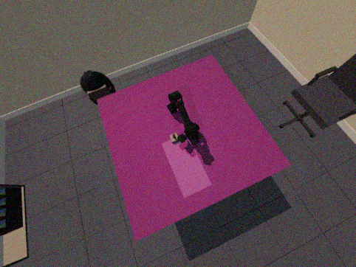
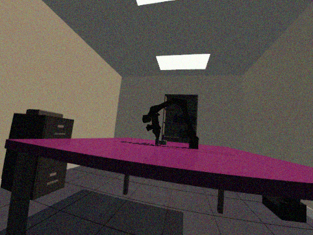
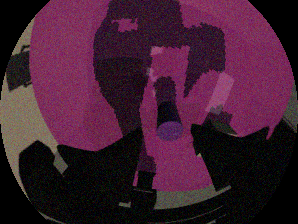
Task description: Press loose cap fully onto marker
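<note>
The holder block is 30 mm behind my gripper tip, 110 mm to the right of it and 20 mm below it.
</note>
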